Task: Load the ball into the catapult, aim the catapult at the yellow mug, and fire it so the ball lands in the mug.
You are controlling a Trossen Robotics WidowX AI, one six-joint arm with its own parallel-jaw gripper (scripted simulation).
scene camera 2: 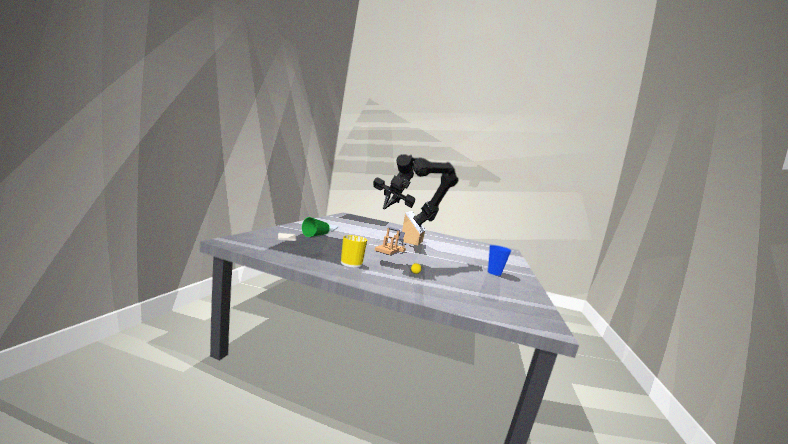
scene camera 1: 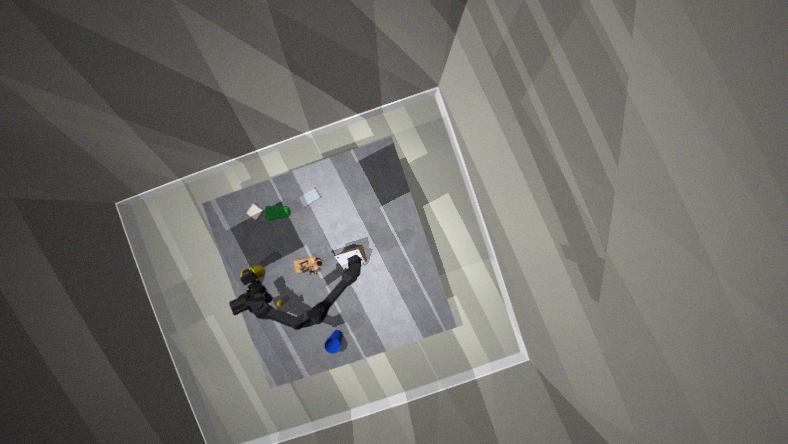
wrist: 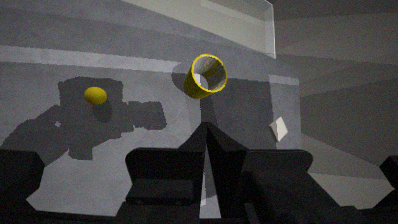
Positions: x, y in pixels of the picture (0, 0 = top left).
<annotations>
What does my gripper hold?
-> Nothing.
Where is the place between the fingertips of my gripper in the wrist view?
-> At 205, 125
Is my gripper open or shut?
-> Shut.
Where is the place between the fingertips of my gripper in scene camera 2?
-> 383, 209
</annotations>
